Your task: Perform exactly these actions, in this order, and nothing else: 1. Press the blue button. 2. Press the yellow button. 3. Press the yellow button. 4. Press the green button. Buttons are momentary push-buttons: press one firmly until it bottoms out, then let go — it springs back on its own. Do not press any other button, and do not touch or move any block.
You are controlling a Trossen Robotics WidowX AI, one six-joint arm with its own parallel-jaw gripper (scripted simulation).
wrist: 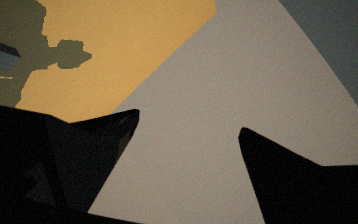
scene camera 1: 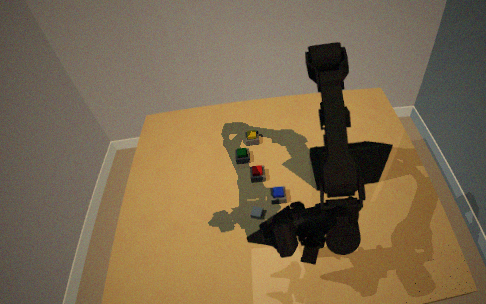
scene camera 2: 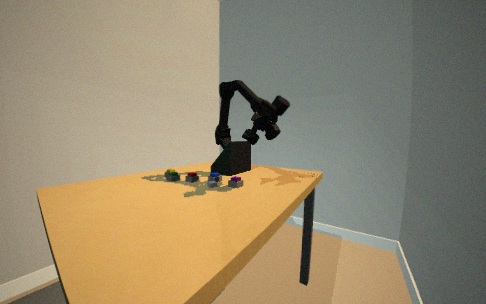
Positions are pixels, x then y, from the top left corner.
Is my gripper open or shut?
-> Open.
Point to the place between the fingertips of my gripper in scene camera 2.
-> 247,129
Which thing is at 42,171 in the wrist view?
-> My gripper.
